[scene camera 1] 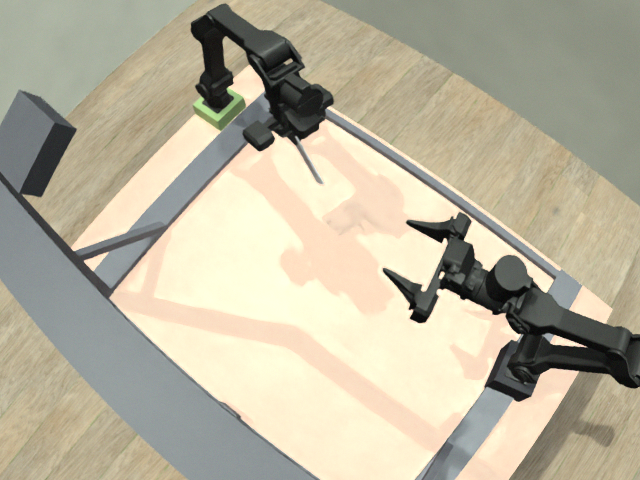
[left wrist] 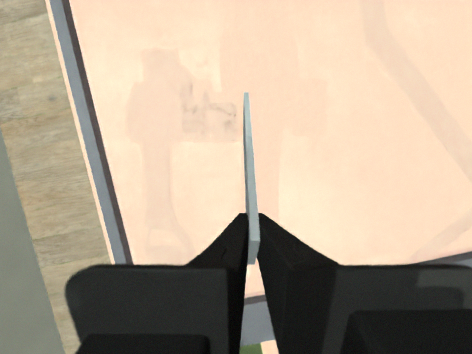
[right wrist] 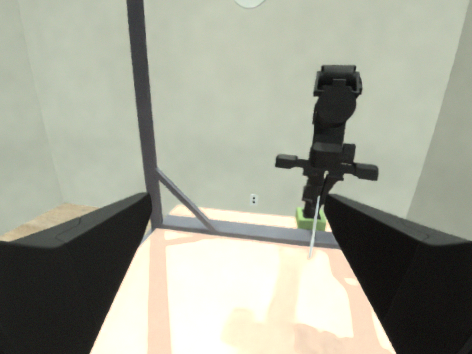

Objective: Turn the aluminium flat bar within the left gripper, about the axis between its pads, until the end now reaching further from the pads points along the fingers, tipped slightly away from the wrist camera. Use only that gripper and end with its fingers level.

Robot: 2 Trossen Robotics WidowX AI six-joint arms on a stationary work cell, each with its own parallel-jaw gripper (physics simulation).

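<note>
My left gripper (scene camera 1: 296,139) (left wrist: 250,221) (right wrist: 316,207) is shut on the aluminium flat bar (scene camera 1: 309,162) (left wrist: 249,160) (right wrist: 314,227), a thin grey strip. In the left wrist view the bar stands edge-on between the fingertips. Its longer part runs up the picture beyond the tips and narrows with distance; a short end shows just below the tips, nearer the camera. In the right wrist view the longer part hangs steeply downward, its lower end slightly left. My right gripper (scene camera 1: 396,245) (right wrist: 239,201) is open and empty, well apart from the bar.
The grey frame rail (scene camera 1: 413,162) (left wrist: 95,132) (right wrist: 250,229) borders the pale work surface (scene camera 1: 232,361) (left wrist: 320,210) (right wrist: 215,285). A slanted brace (scene camera 1: 124,240) (right wrist: 184,200) stands at the frame's left. The left arm's green base (scene camera 1: 220,117) (right wrist: 302,220) stands behind that arm.
</note>
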